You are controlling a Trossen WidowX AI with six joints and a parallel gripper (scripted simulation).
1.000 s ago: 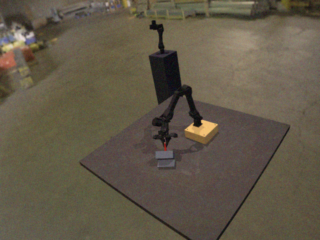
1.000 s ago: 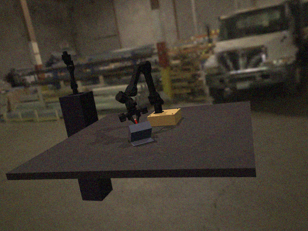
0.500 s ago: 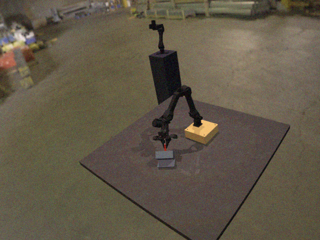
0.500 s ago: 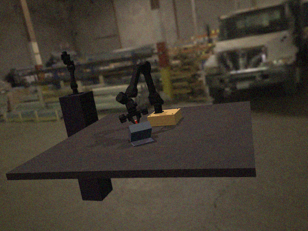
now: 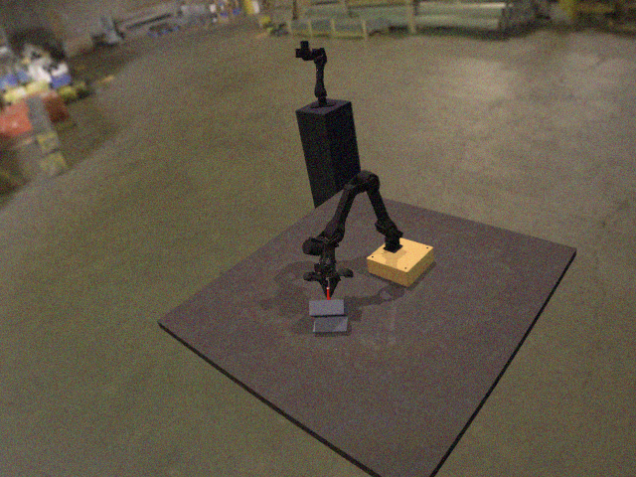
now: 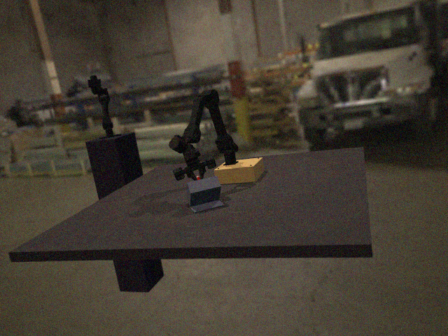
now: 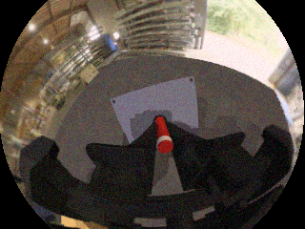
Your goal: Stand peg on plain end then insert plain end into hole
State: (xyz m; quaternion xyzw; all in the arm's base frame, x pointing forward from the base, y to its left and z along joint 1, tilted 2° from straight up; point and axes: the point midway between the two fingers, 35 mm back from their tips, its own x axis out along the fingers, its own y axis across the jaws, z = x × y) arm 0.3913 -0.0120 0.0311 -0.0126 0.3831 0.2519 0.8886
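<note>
Right now my gripper tip is 1 cm past the red peg, 1 cm to the left of it and 1 cm below it. From my gripper tip the other things lie so: grey sloped panel: 2 cm ahead, 2 cm to the left, 3 cm below; then low grey foot: 4 cm ahead, 3 cm to the left, 9 cm below.
</note>
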